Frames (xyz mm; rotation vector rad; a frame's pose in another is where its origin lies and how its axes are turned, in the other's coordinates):
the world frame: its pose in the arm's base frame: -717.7 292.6 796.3 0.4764 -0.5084 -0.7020
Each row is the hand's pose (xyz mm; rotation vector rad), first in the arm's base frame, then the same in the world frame.
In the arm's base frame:
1: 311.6 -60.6 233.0 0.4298 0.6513 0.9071
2: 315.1 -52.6 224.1 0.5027 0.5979 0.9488
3: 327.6 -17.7 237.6 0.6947 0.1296 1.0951
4: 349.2 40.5 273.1 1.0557 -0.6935 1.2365
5: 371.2 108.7 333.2 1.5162 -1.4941 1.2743
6: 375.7 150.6 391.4 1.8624 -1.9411 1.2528
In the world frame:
1: 766.9 -59.8 -953.9 -0.0235 1.5051 1.2631
2: 761.1 -57.8 -964.7 0.0824 1.4822 1.2883
3: 748.4 -20.8 -969.8 0.4819 1.1010 1.4535
4: 731.3 48.6 -968.7 1.1703 0.3942 1.5264
5: 714.2 138.8 -951.2 1.8912 -0.2956 1.3353
6: 703.6 202.0 -918.6 2.3373 -0.6733 1.0854

